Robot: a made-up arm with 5 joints.
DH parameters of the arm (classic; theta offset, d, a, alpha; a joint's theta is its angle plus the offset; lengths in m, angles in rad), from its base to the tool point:
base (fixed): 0 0.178 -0.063 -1.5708
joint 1: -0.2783 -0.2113 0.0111 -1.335
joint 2: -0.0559 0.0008 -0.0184 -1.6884
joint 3: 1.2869 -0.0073 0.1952 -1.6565
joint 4: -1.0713 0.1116 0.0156 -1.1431
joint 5: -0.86 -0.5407 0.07 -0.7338
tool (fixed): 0.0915 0.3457 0 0
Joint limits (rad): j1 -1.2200..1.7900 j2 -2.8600..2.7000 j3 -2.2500..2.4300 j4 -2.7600..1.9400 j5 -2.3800..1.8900
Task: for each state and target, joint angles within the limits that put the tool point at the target. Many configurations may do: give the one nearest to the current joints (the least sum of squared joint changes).
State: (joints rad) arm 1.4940 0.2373 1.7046 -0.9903 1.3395
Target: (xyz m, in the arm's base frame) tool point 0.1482 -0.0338 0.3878
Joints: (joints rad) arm 1.5161 0.1642 1.6692 -1.4871 1.6800
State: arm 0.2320 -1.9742 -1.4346 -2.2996 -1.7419
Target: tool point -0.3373 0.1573 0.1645
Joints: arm 0.0064 -1.1792 -1.8975 -2.3392 -1.7382
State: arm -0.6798 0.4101 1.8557 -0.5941 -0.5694
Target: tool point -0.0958 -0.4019 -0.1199
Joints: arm -0.8793 0.7743 1.8441 0.0138 -0.6897
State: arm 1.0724 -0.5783 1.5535 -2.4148 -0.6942
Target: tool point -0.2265 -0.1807 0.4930
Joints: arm 1.2933 -1.1730 1.5750 -2.5474 -0.3974
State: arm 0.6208 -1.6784 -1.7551 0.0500 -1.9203
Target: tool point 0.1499 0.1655 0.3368
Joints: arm 0.4993 -1.9860 -1.8356 0.8340 -1.5349
